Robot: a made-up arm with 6 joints.
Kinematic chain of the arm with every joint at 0, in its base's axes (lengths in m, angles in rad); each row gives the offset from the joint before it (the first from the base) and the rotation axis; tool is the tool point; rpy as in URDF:
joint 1: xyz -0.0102 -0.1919 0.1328 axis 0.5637 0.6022 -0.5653
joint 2: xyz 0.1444 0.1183 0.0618 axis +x
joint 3: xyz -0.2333 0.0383 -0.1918 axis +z
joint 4: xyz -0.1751 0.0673 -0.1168 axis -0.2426 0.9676 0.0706
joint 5: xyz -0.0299 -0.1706 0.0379 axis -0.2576 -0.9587 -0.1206
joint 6: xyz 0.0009 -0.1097 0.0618 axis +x
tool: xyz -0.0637 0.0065 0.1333 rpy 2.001 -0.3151 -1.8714
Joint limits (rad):
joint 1: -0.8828..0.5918
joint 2: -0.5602..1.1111
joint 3: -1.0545..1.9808
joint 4: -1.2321..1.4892
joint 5: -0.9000..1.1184
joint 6: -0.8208..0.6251
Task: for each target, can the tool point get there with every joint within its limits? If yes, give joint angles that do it. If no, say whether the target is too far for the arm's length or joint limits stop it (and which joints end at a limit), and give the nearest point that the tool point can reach.
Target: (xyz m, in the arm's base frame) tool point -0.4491 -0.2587 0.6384
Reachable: no: joint limits stop it (at a limit: joint 1, joint 2, joint 6) | nearest point -0.3767 -0.2144 0.3596 | short by 0.291 m
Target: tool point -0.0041 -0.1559 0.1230
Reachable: yes | joints -0.4011 0.5993 1.1484 0.8935 0.3871 0.1821
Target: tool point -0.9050 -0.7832 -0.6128
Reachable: no: too far | nearest point -0.4456 -0.4651 -0.2953 | short by 0.643 m
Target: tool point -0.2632 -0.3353 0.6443
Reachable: no: joint limits stop it (at a limit: joint 1, joint 2, joint 6) | nearest point -0.2666 -0.2754 0.3612 | short by 0.289 m
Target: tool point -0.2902 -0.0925 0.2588
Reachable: yes | joints 0.2835 -0.2078 -0.1614 0.9140 0.9601 0.0836
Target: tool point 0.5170 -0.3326 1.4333
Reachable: no: too far | nearest point 0.2191 -0.3398 0.4157 | short by 1.060 m
